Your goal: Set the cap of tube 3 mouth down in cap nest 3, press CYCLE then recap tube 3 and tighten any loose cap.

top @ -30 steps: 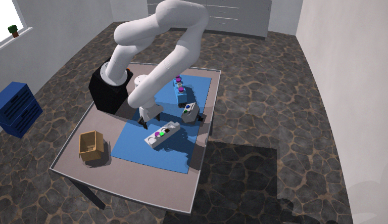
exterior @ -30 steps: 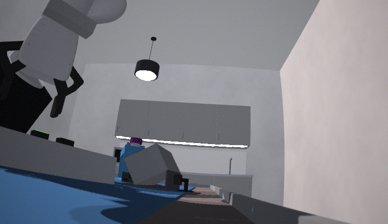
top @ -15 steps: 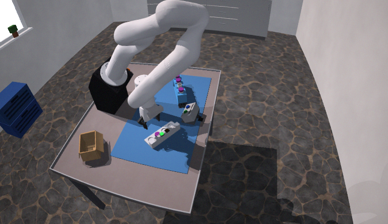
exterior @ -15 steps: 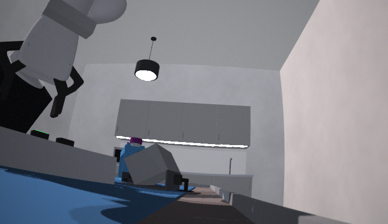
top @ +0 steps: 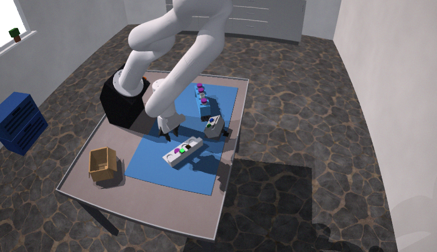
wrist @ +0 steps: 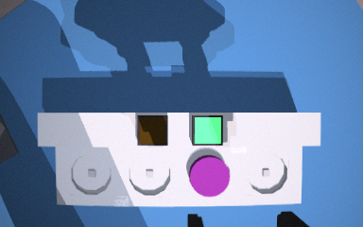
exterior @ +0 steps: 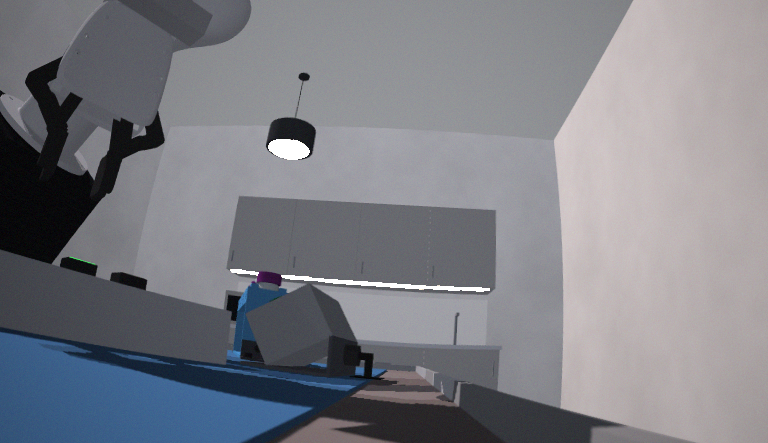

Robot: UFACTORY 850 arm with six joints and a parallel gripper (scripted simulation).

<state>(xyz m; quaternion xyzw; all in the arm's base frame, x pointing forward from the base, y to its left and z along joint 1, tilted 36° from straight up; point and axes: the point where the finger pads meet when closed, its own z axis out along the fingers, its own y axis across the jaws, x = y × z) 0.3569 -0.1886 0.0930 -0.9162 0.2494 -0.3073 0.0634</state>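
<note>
The magenta cap lies 10 mm ahead of my hand and 120 mm below it. The rest, counted from my hand: grey key housing 160 mm ahead, 200 mm to the left, 80 mm below; then blue key 140 mm ahead, 220 mm to the left, 70 mm below; then green key 140 mm ahead, 170 mm to the left, 70 mm below.
</note>
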